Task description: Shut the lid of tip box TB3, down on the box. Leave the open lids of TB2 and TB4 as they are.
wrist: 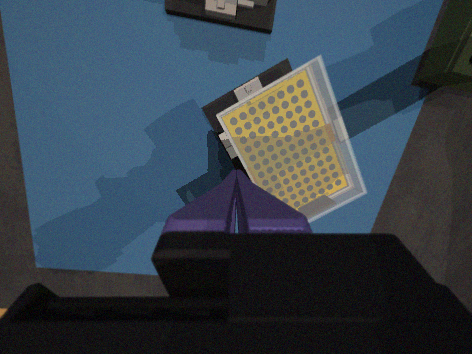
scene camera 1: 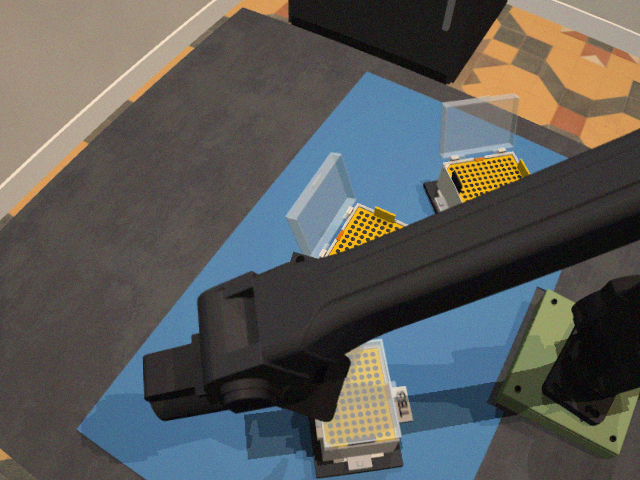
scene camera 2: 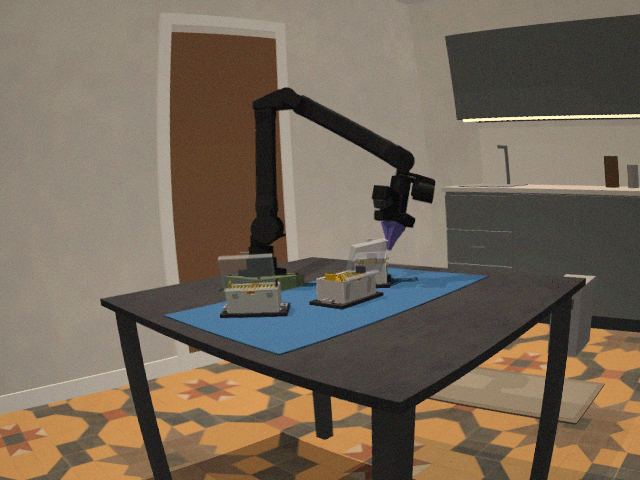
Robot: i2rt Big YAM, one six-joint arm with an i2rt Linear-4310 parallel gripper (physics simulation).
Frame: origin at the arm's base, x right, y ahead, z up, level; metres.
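Seen in the pictures: gripper, fingertip midpoint: (wrist: 236,177) (scene camera 2: 388,250); arm's base at its link origin: (scene camera 1: 586,372).
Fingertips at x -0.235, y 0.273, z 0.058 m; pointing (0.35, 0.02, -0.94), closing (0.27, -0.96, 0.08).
Offsets run from my fingertips to a thing's top centre. "spot": to the spot under its first point. Level surfaces: height alone.
Tip box TB3 {dy -0.055, dx +0.033, dz -0.014 m} (scene camera 1: 338,454) (scene camera 2: 383,276) stands at the near end of the mat. Its clear lid {spot: dy -0.061, dx +0.017, dz -0.014 m} (scene camera 1: 361,403) (wrist: 280,150) lies over the yellow tip rack, looking flat on the box; whether it is fully seated is hard to tell. My gripper (scene camera 2: 389,248) (wrist: 236,177) is shut and empty, purple fingertips down, above TB3's hinge side; the arm hides it in scene camera 1. TB2 (scene camera 1: 368,227) (scene camera 2: 347,290) has its lid {spot: dy +0.129, dx +0.202, dz +0.007 m} (scene camera 1: 323,204) standing open. TB4 (scene camera 1: 485,175) (scene camera 2: 253,300) has its lid (scene camera 1: 478,126) (scene camera 2: 235,266) standing open.
The blue mat {dz -0.091 m} (scene camera 1: 361,118) (scene camera 2: 289,333) lies on the dark table {dz -0.094 m} (scene camera 1: 155,129) (scene camera 2: 413,351). The green base plate (scene camera 1: 532,335) (scene camera 2: 294,280) is beside the mat. The forearm (scene camera 1: 439,258) (scene camera 2: 351,129) passes over TB2 and partly hides TB4 in scene camera 1.
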